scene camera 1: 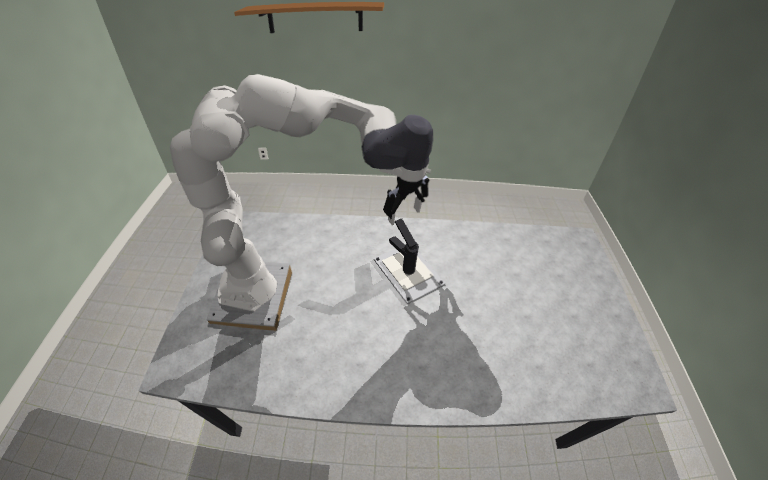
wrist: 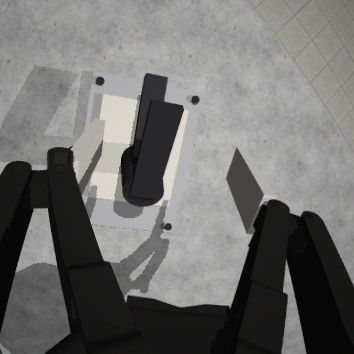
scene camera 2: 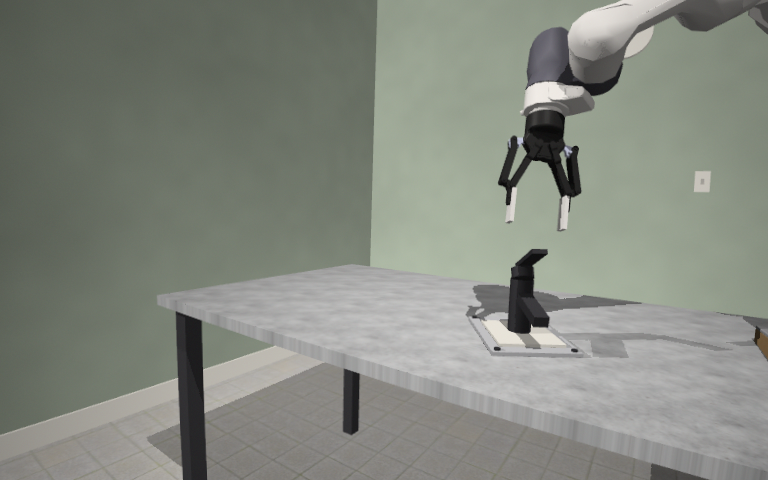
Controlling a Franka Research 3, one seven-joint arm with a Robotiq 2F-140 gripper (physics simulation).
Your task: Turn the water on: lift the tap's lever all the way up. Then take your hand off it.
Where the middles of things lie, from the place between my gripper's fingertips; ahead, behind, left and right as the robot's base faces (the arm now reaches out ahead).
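The mounting plate (scene camera 2: 570, 351) is 3 cm ahead of my hand, 5 cm to the right of it and 23 cm below it. I also see the black tap lever (wrist: 142, 184), which is 2 cm ahead of my hand, 3 cm to the right of it and 8 cm below it. Going by their middles, the lever is the nearest to my hand of the things named here.
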